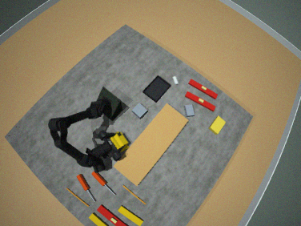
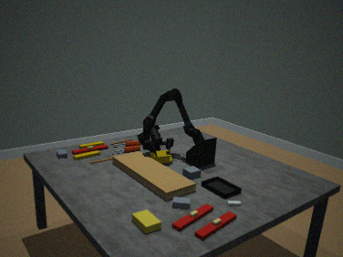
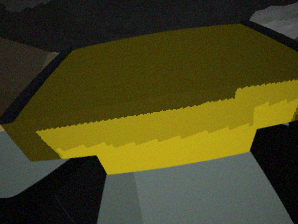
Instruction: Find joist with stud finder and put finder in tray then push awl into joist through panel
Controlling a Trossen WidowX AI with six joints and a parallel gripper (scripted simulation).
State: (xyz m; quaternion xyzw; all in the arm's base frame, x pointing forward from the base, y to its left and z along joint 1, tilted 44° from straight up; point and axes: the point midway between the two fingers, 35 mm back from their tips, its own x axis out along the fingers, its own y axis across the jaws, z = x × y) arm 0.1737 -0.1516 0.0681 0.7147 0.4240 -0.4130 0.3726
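Right now the yellow stud finder is 1 cm behind my gripper tip and 1 cm below it. Round my gripper tip: black tray (43 cm to the left, 5 cm below); small white piece (8 cm ahead, 56 cm to the left, 6 cm below); awl (3 cm behind, 14 cm to the right, 6 cm below).
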